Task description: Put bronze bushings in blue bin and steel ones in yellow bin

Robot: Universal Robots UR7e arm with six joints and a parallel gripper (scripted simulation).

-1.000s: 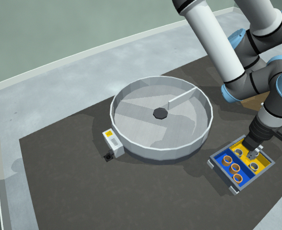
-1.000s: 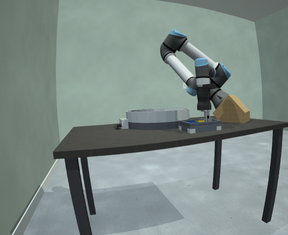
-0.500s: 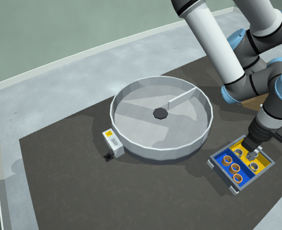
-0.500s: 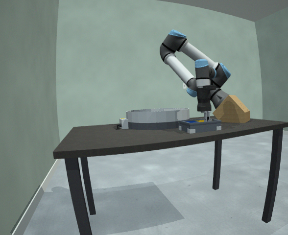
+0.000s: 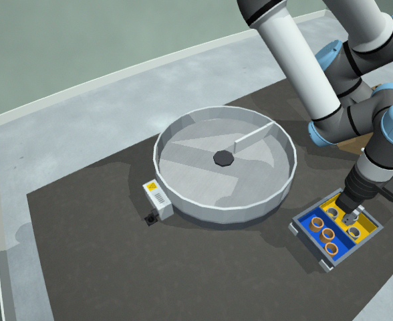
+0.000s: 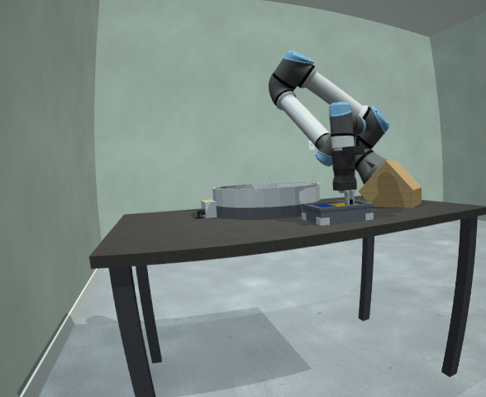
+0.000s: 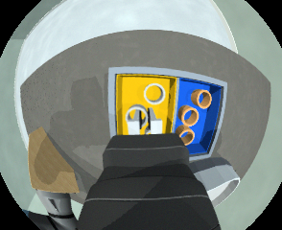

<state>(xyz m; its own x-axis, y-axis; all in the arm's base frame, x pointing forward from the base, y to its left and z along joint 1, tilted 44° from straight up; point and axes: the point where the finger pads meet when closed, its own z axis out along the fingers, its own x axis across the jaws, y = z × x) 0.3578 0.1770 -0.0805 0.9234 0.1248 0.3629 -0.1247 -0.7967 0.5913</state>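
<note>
Right now my hand is 40 mm short of the bin, 10 mm to the left of it and 20 mm above it. The rest, counted from my hand: turntable: 100 mm ahead, 370 mm to the right, 10 mm above.
</note>
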